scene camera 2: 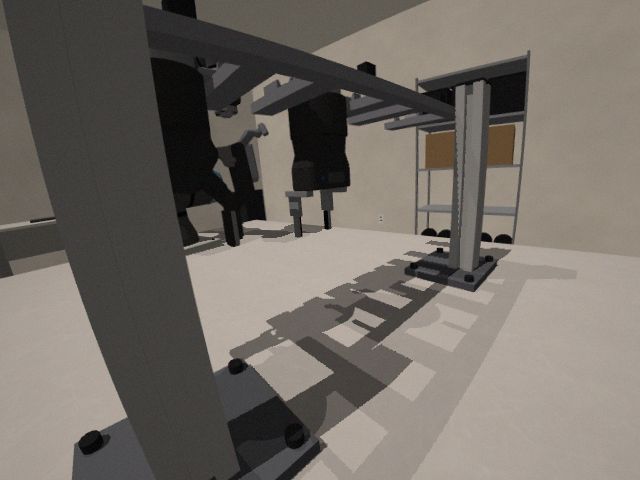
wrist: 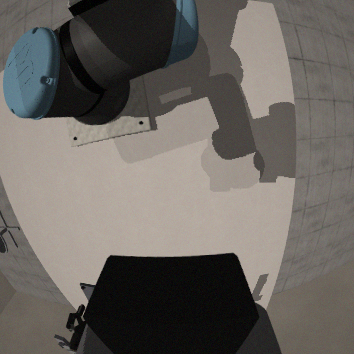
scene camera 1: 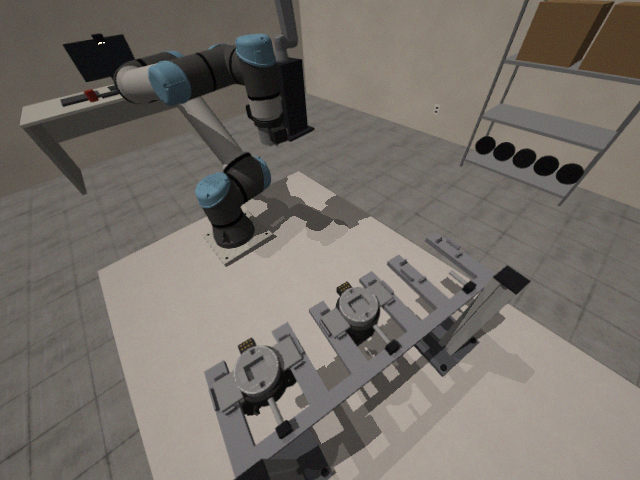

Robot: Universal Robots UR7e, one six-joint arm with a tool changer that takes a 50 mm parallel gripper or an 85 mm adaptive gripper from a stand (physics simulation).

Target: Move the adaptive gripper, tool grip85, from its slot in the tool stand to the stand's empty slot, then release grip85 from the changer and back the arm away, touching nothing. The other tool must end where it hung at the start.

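Places are measured from the arm's base along level axes (x ahead, y left, z up), in centimetres.
Where they show: hand, tool point: [scene camera 2: 226, 113]; arm's base, link origin: [wrist: 97, 91] [scene camera 1: 235, 233].
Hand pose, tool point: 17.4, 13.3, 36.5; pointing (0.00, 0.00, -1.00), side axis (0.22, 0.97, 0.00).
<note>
Each offset is from my tool point to the top centre of the thing, as dx, dy, dz. "spot": to the spot under its first point. Level surfaces: height alone.
The arm's wrist end [scene camera 1: 266, 135] carries no gripper. It is high beyond the arm's base, well away from the tool stand [scene camera 1: 356, 383] [scene camera 2: 310, 64]. The adaptive gripper grip85 {+37.8, -36.8, -8.0} [scene camera 1: 258, 370] [scene camera 2: 181, 124] hangs in the slot nearest the near post; that post hides part of it in scene camera 2. The parallel gripper [scene camera 1: 358, 307] [scene camera 2: 318, 139] hangs in the middle slot, its two fingers pointing down and apart. The slot between the two prongs nearest the far post is empty. In the wrist view a black block [wrist: 172, 302] fills the bottom middle, and no gripper fingers show.
The arm's base plate [scene camera 1: 248, 249] [wrist: 110, 131] stands on the pale mat {dz -38.0} [scene camera 1: 170, 310] [wrist: 150, 210]. The stand's far post {spot: +59.8, -1.4, -18.2} [scene camera 1: 478, 315] [scene camera 2: 467, 175] rises beside the empty slot. A desk [scene camera 1: 98, 111] is behind the arm, and a shelf unit [scene camera 1: 555, 126] [scene camera 2: 467, 210] is at the right.
</note>
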